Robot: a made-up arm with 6 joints.
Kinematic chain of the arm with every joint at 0, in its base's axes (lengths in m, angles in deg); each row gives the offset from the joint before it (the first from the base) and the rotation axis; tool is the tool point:
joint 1: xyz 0 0 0.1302 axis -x
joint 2: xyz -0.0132 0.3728 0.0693 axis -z
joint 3: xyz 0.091 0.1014 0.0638 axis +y
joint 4: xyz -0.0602 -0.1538 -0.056 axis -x
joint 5: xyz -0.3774 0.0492 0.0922 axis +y
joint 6: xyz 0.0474 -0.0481 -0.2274 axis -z
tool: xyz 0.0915 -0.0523 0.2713
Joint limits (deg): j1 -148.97..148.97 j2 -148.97..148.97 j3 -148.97..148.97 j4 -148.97..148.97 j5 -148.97..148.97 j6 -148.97..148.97
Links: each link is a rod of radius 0.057 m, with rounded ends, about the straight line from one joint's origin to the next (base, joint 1, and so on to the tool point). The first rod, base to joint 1, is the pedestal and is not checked.
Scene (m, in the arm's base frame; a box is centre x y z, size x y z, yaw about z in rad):
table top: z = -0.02
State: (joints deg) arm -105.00 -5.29 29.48 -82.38 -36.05 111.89
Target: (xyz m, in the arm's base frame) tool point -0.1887 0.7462 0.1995
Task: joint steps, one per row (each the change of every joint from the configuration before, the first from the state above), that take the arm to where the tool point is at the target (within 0.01 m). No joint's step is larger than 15 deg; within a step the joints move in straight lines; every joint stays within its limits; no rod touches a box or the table.
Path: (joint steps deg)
1: 13.80 12.64 -4.70 -3.39 -1.13 0.14
2: 13.81 12.64 -4.70 -3.40 -1.13 0.14
3: 13.80 12.63 -4.71 -3.39 -1.13 0.14
4: 13.81 12.64 -4.70 -3.39 -1.13 0.14
5: 13.80 12.64 -4.70 -3.40 -1.13 0.14
6: 13.81 12.64 -4.70 -3.39 -1.13 0.13
7: 13.80 12.63 -4.70 -3.39 -1.13 0.14

